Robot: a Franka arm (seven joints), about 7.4 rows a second.
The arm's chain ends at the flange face. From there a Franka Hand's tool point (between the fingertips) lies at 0.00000 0.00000 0.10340 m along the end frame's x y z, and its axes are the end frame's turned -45 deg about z.
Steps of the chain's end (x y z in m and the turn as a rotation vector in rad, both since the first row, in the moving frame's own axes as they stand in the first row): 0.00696, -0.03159, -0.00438, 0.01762, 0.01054, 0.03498; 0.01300, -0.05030, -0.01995, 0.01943, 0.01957, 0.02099; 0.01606, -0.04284, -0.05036, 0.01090, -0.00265, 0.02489; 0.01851, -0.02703, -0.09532, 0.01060, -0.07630, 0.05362; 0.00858, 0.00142, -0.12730, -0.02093, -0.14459, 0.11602; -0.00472, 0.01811, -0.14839, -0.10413, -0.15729, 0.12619; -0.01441, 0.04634, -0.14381, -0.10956, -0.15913, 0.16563
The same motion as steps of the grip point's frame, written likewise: 0.02933, -0.01790, -0.00440, 0.00501, 0.01991, 0.03498; 0.04761, -0.02633, -0.01999, -0.00010, 0.02758, 0.02099; 0.04226, -0.01992, -0.05037, 0.00958, 0.00583, 0.02489; 0.02758, -0.01250, -0.09563, 0.06145, -0.04646, 0.05362; -0.00645, -0.00262, -0.12840, 0.08744, -0.11704, 0.11602; -0.03485, 0.00441, -0.15022, 0.03759, -0.18485, 0.12619; -0.06209, 0.01737, -0.14573, 0.03505, -0.18999, 0.16563
